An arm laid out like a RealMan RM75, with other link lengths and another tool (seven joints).
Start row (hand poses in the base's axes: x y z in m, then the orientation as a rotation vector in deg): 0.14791, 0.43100, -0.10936, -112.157, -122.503, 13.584
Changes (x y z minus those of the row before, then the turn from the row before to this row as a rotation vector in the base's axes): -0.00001, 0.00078, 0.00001, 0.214, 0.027, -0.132; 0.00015, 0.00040, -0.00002, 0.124, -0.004, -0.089; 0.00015, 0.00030, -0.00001, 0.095, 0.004, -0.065; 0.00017, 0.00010, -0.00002, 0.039, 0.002, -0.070; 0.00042, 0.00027, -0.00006, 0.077, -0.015, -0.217; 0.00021, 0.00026, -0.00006, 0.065, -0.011, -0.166; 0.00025, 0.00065, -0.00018, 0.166, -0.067, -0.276; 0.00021, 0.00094, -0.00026, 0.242, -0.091, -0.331; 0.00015, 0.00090, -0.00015, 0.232, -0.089, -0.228; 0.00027, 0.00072, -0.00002, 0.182, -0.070, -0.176; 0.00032, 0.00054, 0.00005, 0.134, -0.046, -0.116; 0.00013, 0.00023, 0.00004, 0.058, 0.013, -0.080; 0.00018, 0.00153, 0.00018, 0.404, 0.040, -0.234; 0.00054, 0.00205, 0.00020, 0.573, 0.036, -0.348; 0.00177, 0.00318, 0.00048, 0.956, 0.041, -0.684; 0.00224, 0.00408, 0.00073, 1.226, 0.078, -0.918; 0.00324, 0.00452, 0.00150, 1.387, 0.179, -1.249; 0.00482, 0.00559, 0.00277, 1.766, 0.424, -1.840; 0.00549, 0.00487, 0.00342, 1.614, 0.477, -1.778
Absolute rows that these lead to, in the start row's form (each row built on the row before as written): 0.14790, 0.43178, -0.10935, -112.161, -122.288, 13.348; 0.14805, 0.43218, -0.10937, -112.186, -122.163, 13.191; 0.14820, 0.43248, -0.10938, -112.198, -122.066, 13.078; 0.14837, 0.43258, -0.10940, -112.247, -121.981, 13.024; 0.14879, 0.43285, -0.10946, -112.434, -121.745, 12.886; 0.14900, 0.43311, -0.10952, -112.573, -121.562, 12.774; 0.14925, 0.43376, -0.10970, -112.796, -121.270, 12.478; 0.14946, 0.43470, -0.10996, -113.044, -120.912, 12.066; 0.14961, 0.43560, -0.11011, -113.191, -120.661, 11.686; 0.14988, 0.43632, -0.11013, -113.302, -120.467, 11.389; 0.15020, 0.43686, -0.11008, -113.367, -120.334, 11.178; 0.15033, 0.43709, -0.11004, -113.409, -120.226, 11.112; 0.15051, 0.43862, -0.10986, -113.396, -119.835, 10.668; 0.15105, 0.44067, -0.10966, -113.402, -119.276, 10.018; 0.15282, 0.44385, -0.10918, -113.517, -118.247, 8.901; 0.15506, 0.44793, -0.10845, -113.676, -116.864, 7.495; 0.15830, 0.45245, -0.10695, -113.998, -115.024, 5.961; 0.16312, 0.45804, -0.10418, -114.519, -112.299, 4.166; 0.16861, 0.46291, -0.10076, -114.999, -109.650, 2.612
